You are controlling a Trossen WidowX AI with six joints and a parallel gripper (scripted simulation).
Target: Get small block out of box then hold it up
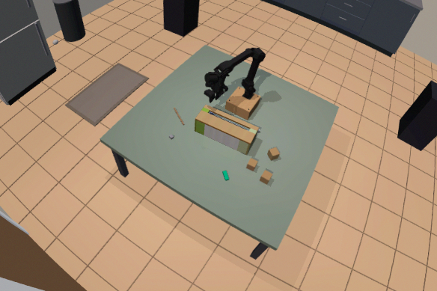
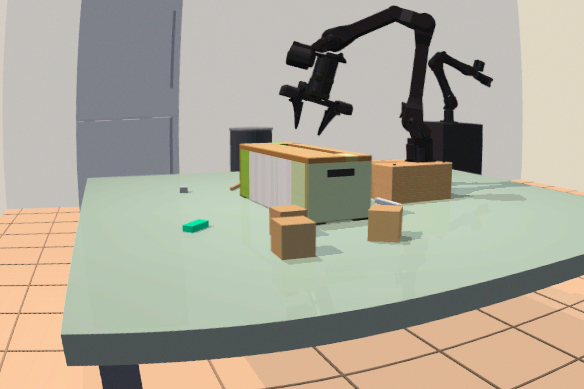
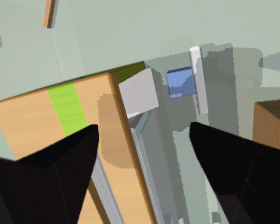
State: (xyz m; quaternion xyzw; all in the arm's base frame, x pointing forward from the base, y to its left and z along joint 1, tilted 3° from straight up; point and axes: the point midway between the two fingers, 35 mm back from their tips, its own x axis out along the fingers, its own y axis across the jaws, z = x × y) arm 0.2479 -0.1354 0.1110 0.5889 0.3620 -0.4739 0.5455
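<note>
Now: the blue block 2 cm behind my gripper tip and 14 cm below it. Also, from my gripper tip: grey cube: 30 cm ahead, 12 cm to the right, 15 cm below; then wooden stick: 13 cm ahead, 18 cm to the right, 15 cm below; then box: 5 cm ahead, 16 cm to the left, 9 cm below.
</note>
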